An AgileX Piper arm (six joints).
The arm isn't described. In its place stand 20 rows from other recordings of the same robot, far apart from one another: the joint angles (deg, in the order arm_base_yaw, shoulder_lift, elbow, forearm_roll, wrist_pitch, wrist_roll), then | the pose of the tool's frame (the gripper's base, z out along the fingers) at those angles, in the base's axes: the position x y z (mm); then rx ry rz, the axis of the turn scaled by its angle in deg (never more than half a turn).
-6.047, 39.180, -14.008, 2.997, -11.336, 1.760 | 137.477, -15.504, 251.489, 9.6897, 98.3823, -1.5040
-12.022, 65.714, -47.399, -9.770, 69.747, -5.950 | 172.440, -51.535, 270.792, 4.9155, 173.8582, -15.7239
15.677, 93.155, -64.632, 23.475, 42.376, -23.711 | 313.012, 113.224, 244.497, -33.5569, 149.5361, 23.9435
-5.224, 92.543, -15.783, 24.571, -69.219, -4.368 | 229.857, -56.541, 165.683, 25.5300, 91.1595, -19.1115
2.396, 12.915, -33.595, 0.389, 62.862, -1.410 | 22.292, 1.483, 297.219, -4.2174, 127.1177, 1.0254
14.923, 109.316, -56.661, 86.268, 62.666, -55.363 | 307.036, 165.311, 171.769, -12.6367, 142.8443, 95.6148
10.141, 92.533, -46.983, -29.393, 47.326, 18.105 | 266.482, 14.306, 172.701, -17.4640, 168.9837, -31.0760
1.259, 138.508, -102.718, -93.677, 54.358, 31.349 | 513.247, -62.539, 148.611, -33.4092, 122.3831, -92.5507
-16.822, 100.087, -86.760, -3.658, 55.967, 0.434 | 360.680, -114.073, 297.851, 21.4061, 153.2838, -9.7102
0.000, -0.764, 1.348, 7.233, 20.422, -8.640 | 52.875, 3.998, 174.212, -3.4721, 105.7899, 1.0298
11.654, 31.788, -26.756, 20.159, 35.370, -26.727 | 99.400, 39.037, 276.920, -29.7504, 119.8323, 13.3377
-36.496, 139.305, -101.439, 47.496, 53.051, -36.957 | 418.650, -243.046, 89.275, 35.8688, 144.8248, 38.7838
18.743, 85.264, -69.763, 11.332, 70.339, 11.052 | 260.223, 106.080, 295.328, -7.1255, 172.7542, 19.6106
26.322, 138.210, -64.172, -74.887, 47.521, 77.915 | 344.370, 98.074, -7.543, -19.0514, 149.8548, -58.0142
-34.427, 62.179, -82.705, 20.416, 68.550, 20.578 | 167.974, -79.312, 461.367, 59.3120, 115.8919, 18.5377
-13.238, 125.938, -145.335, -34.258, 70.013, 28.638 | 450.202, -155.364, 401.038, 47.4298, 119.3611, -35.3114
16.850, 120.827, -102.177, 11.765, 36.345, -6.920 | 461.462, 151.253, 239.280, -20.5040, 138.7215, 17.1361
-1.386, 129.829, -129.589, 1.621, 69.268, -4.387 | 497.667, -9.633, 275.731, -3.7335, 154.4184, 0.4566
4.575, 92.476, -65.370, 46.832, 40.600, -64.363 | 335.601, 70.185, 265.919, -46.5257, 128.7132, 25.5020
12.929, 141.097, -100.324, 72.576, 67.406, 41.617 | 444.012, 184.175, 100.688, -72.0155, -106.1084, -62.8081
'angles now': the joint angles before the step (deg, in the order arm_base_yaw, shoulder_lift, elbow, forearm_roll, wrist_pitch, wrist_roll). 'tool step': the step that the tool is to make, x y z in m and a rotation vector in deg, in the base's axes. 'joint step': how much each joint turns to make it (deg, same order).
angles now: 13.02 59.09 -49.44 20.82 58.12 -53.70
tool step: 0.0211 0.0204 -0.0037 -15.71 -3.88 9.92
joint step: 10.27 6.66 -4.51 -17.06 -1.30 1.95
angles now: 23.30 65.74 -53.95 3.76 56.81 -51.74
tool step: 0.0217 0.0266 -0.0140 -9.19 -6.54 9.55
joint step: 7.02 6.30 -1.08 -11.07 -6.89 -0.60
